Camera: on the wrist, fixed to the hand. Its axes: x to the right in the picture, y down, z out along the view.
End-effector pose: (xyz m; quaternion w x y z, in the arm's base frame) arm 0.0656 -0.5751 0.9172 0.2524 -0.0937 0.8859 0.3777
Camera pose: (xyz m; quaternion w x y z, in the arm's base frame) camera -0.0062 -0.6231 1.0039 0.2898 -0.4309 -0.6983 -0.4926
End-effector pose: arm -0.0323 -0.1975 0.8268 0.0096 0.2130 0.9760 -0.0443
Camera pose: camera -0.0270 -0.1392 0.9343 0.1625 -0.8209 -0.5357 -0.1125
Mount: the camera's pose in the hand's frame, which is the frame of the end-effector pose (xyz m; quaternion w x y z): 0.0153 0.0461 -0.1123 0.6912 -0.0910 0.2241 0.6810
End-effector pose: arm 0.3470 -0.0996 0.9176 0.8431 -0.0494 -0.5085 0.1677
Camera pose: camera 0.4410 -0.0414 0.8651 0.5780 -0.4947 -0.1442 0.6327
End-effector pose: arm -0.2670 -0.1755 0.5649 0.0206 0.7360 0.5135 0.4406
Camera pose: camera -0.3069 -0.2328 0.6654 0.3339 -0.7578 0.1818 -0.5303
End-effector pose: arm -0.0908 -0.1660 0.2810 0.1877 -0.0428 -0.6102 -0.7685
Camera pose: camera -0.0709 -0.2853 0.2997 0.7859 -0.2900 -0.2806 -0.4685
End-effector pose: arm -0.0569 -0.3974 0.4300 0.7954 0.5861 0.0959 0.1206
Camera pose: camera -0.0790 -0.2775 0.4408 0.4995 0.3710 -0.1656 0.7651
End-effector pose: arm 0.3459 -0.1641 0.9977 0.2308 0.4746 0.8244 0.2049
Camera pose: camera 0.3063 -0.1426 1.1114 0.1216 -0.8225 -0.2797 -0.4801
